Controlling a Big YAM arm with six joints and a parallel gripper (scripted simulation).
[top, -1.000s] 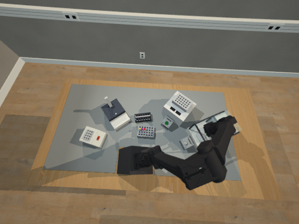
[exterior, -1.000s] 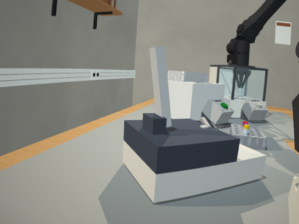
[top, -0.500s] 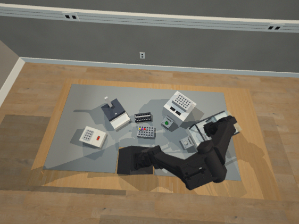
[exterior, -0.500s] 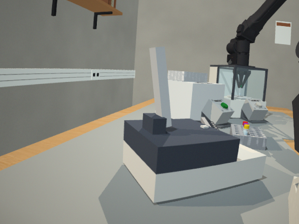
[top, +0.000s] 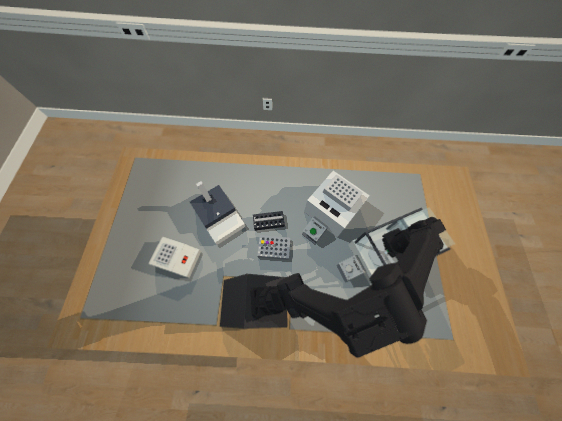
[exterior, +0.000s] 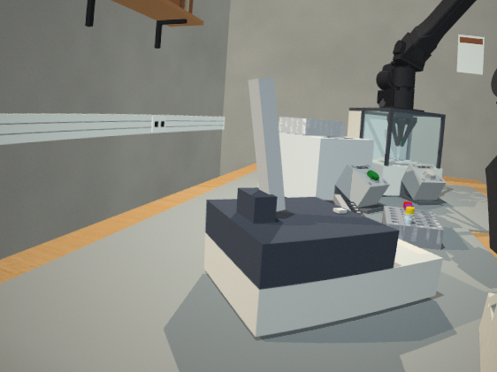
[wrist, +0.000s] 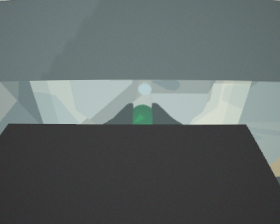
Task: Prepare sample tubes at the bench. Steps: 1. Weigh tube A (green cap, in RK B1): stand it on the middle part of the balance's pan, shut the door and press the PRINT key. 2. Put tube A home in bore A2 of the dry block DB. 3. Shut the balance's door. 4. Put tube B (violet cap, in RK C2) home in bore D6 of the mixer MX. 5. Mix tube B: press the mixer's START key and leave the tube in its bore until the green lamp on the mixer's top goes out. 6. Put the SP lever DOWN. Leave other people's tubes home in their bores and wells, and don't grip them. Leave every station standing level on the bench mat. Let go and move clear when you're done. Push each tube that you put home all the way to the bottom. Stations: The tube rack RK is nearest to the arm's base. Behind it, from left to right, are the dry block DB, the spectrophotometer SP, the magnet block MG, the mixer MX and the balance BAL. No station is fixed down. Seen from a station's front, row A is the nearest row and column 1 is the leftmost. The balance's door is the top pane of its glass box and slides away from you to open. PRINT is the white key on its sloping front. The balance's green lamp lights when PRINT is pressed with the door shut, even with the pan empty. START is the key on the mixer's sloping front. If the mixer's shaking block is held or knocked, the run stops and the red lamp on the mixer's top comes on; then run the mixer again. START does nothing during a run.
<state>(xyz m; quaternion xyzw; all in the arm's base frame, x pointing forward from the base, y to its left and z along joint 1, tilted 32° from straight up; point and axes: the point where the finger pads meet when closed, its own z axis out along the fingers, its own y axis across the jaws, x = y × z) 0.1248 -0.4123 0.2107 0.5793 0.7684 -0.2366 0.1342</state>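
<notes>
The eight-sided pan is 5 cm below my hand. Round my hand: print key (4 cm behind, 14 cm to the left, 6 cm below); balance door (3 cm ahead, 8 cm to the right, 8 cm above); mixer block (24 cm ahead, 13 cm to the left, 3 cm above).
</notes>
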